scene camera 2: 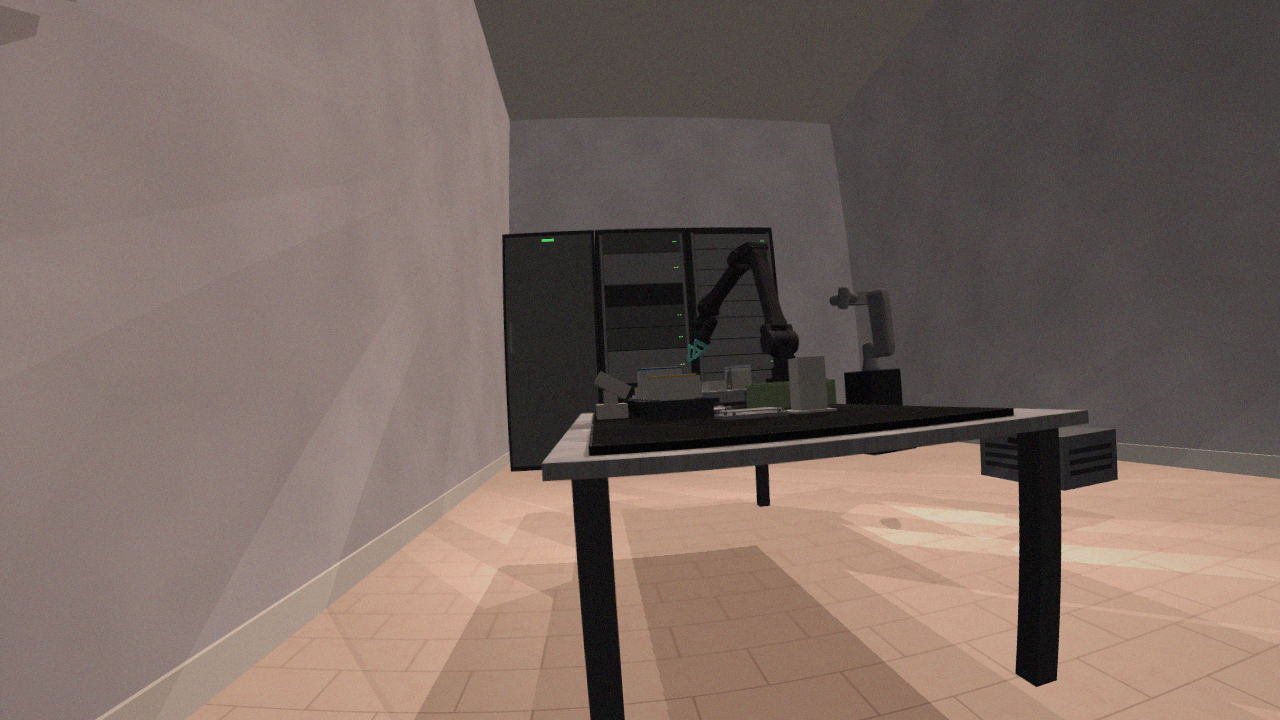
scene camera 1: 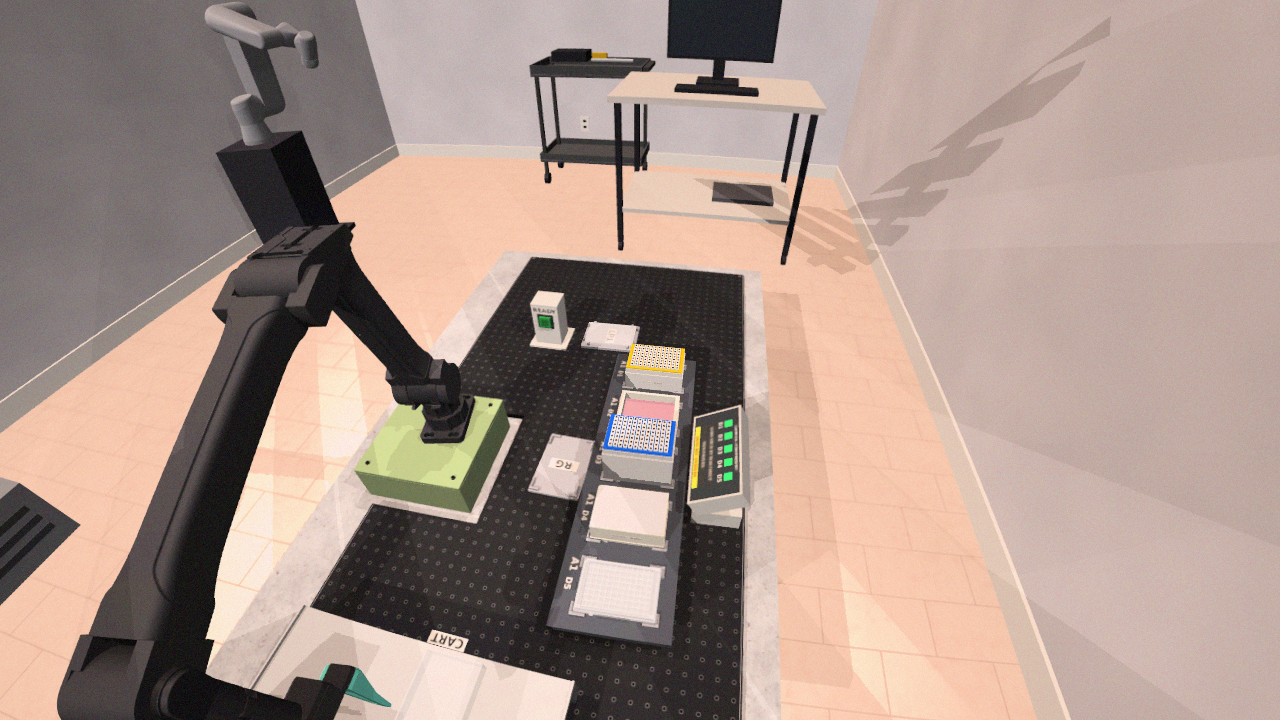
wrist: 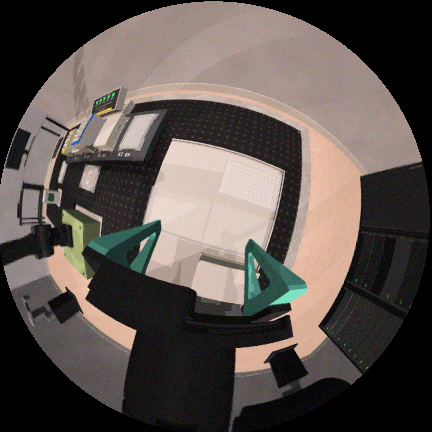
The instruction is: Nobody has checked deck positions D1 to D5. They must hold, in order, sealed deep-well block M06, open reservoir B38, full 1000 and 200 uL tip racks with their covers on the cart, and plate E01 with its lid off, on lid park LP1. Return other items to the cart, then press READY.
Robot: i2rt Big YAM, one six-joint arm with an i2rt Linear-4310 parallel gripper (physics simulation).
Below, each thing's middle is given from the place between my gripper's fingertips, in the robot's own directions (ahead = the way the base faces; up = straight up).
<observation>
The pink plate (scene camera 1: pixel 637 404) is 33 cm ahead of my hand, 60 cm to the left of it and 13 cm below it. Round my hand: white device with green screen (scene camera 2: pixel 807 376) (8 cm ahead, 93 cm to the left, 13 cm below).
</observation>
